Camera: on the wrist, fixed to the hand. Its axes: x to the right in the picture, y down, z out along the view.
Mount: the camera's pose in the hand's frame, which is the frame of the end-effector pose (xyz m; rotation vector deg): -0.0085 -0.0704 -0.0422 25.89 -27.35 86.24
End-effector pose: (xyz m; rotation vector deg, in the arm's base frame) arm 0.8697 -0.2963 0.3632 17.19 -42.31 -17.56
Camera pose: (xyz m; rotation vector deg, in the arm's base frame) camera 0.8814 -0.3507 0.3023 1.40 -74.63 72.69
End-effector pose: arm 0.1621 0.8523 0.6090 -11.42 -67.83 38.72
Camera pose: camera 0.2252 0.8002 0.6200 -32.86 -65.30 136.32
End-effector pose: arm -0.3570 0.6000 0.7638 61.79 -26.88 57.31
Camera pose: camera -0.3069 0.6256 0.7034 75.44 -93.41 127.59
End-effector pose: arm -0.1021 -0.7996 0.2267 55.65 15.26 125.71
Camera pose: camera -0.0911 -0.7504 0.1614 -84.47 12.66 -104.78
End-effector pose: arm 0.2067 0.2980 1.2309 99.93 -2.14 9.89
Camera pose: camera 0.2029 0.3515 1.1682 103.36 -101.78 50.72
